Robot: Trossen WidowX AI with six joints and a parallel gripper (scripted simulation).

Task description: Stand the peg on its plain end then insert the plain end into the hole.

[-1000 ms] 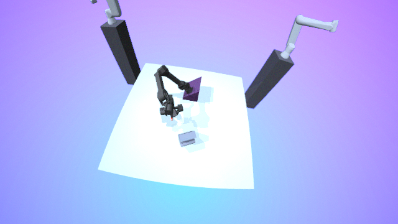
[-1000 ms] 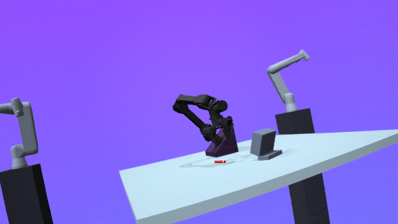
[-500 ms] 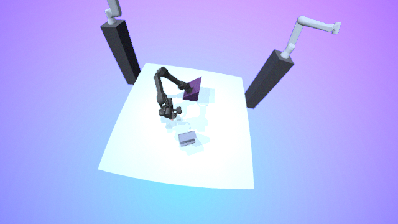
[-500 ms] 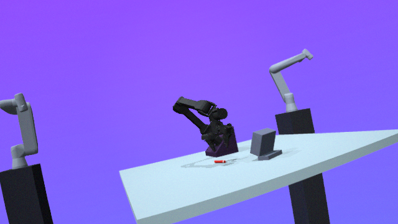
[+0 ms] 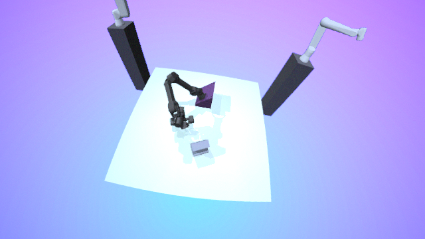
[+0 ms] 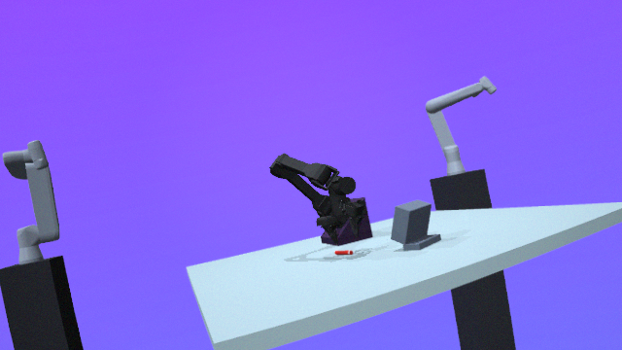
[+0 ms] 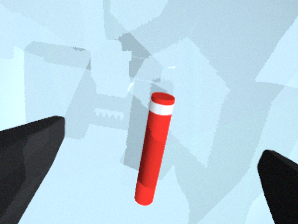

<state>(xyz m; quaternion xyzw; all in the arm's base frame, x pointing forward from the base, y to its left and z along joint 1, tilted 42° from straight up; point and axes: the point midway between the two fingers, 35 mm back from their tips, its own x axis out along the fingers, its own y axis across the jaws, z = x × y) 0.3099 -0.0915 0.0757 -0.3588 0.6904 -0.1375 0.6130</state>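
Now: gripper tip 10 mm past the red peg and 40 mm above it. Round my gripper tip: low foot: 180 mm ahead, 180 mm to the left, 40 mm below; then grey sloped panel: 160 mm ahead, 170 mm to the left, 30 mm above.
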